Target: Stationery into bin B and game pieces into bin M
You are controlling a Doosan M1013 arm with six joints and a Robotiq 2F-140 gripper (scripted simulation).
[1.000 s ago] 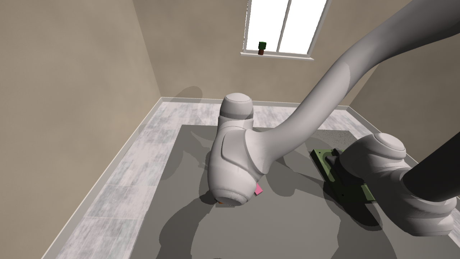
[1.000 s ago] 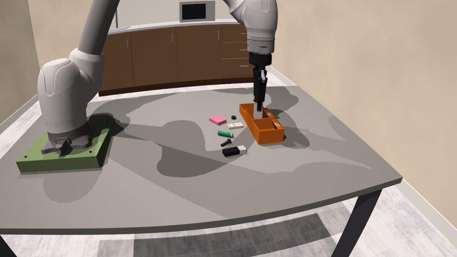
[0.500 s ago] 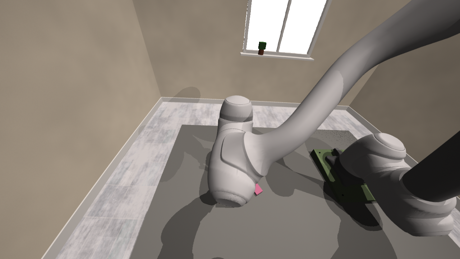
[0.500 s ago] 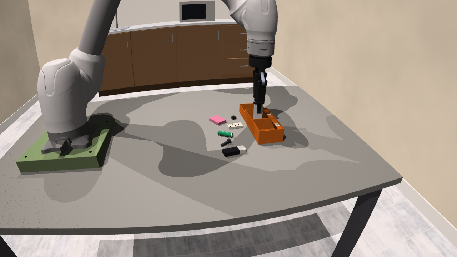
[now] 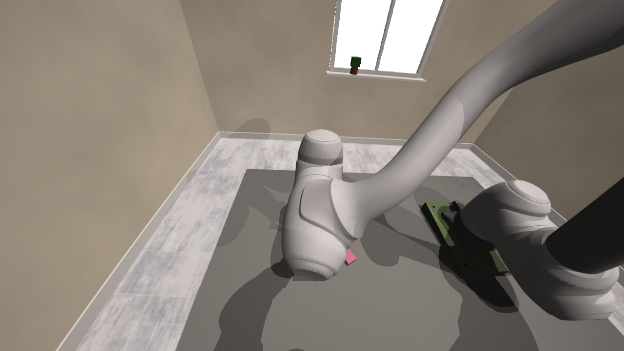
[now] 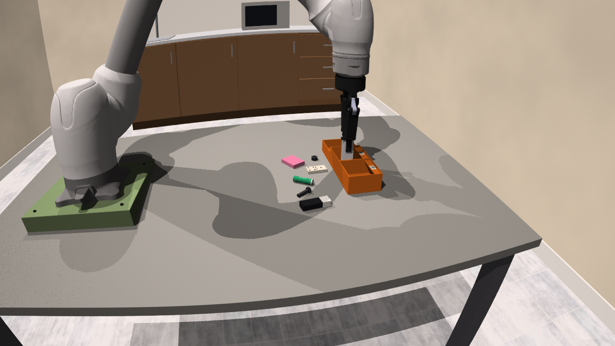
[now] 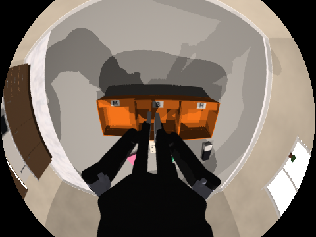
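The orange three-compartment bin is 10 mm to the right of my hand and 30 mm below it. The rest, counted from my hand: green battery 130 mm behind, 50 mm to the right, 40 mm below; then cream domino 90 mm behind, 40 mm below; then small black nut 70 mm behind, 70 mm to the left, 50 mm below.
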